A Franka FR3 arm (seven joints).
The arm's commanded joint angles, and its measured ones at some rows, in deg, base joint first. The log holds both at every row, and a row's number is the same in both.
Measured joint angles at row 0: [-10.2, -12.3, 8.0, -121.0, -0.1, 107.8, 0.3]
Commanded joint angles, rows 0 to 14: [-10.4, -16.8, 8.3, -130.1, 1.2, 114.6, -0.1]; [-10.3, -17.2, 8.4, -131.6, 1.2, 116.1, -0.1]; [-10.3, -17.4, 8.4, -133.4, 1.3, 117.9, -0.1]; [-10.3, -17.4, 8.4, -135.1, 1.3, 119.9, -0.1]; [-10.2, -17.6, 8.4, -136.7, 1.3, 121.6, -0.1]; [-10.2, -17.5, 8.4, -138.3, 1.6, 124.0, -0.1]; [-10.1, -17.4, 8.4, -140.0, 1.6, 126.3, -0.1]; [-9.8, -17.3, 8.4, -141.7, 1.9, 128.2, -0.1]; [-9.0, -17.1, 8.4, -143.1, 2.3, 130.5, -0.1]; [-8.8, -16.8, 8.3, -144.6, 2.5, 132.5, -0.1]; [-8.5, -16.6, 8.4, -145.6, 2.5, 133.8, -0.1]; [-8.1, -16.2, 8.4, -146.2, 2.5, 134.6, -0.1]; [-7.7, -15.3, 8.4, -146.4, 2.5, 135.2, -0.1]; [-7.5, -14.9, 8.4, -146.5, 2.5, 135.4, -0.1]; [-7.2, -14.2, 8.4, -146.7, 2.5, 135.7, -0.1]
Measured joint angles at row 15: [-8.4, -14.8, 8.5, -144.9, 1.1, 133.3, 0.3]
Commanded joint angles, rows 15 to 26: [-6.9, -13.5, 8.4, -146.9, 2.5, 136.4, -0.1]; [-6.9, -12.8, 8.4, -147.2, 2.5, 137.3, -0.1]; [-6.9, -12.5, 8.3, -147.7, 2.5, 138.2, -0.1]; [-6.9, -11.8, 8.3, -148.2, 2.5, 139.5, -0.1]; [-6.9, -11.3, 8.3, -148.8, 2.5, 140.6, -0.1]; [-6.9, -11.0, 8.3, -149.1, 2.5, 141.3, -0.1]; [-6.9, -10.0, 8.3, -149.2, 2.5, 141.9, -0.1]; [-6.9, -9.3, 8.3, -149.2, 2.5, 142.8, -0.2]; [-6.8, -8.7, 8.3, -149.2, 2.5, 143.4, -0.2]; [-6.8, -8.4, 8.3, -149.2, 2.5, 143.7, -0.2]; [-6.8, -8.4, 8.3, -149.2, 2.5, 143.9, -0.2]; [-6.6, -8.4, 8.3, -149.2, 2.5, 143.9, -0.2]
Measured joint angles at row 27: [-7.3, -8.5, 8.5, -148.4, 1.2, 142.0, 0.3]
